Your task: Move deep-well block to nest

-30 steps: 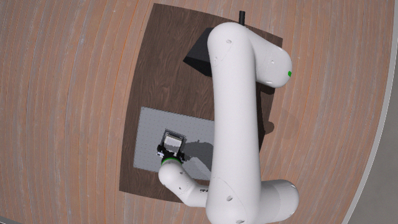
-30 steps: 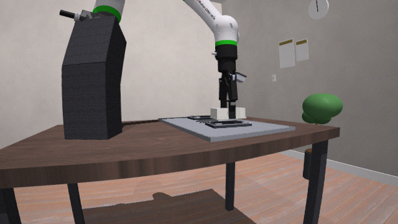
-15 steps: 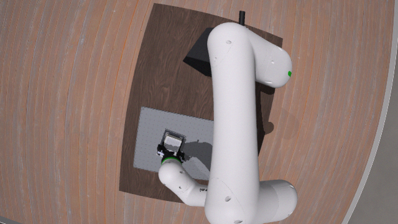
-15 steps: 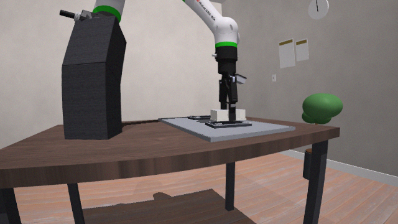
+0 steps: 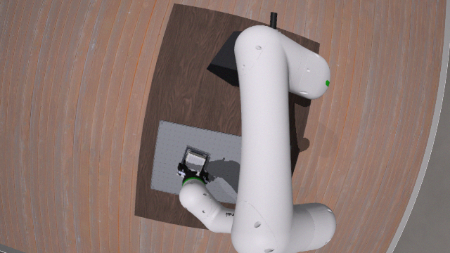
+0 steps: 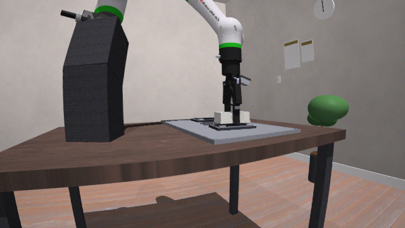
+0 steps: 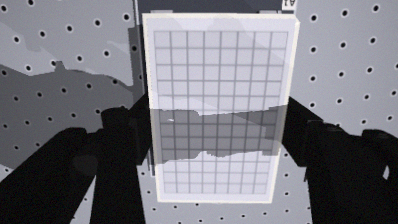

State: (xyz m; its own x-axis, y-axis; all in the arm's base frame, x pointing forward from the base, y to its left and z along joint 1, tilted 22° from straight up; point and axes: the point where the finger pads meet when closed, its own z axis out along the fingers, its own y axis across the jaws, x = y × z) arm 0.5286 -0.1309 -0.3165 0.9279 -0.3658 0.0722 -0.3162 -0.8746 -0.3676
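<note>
My hand is 10 mm above the white 96-well deep-well block. The rest, counted from my hand: dark nest frame: 40 mm below.
</note>
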